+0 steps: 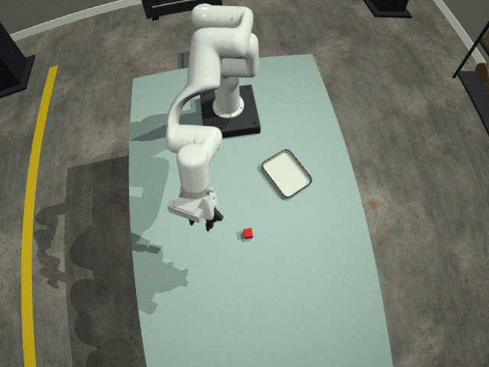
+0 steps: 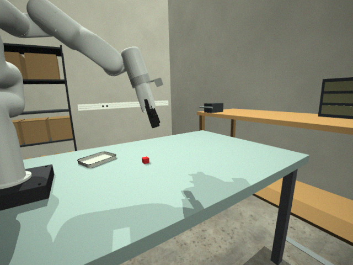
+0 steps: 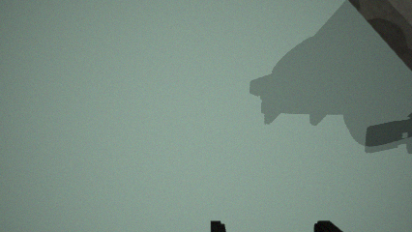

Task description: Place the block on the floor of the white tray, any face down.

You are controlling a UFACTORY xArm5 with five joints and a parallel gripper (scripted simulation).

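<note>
Right now my hand is 140 mm to the right of the red block and 210 mm above it. From my hand the other things lie so: white tray 200 mm behind, 320 mm to the left, 210 mm below.
</note>
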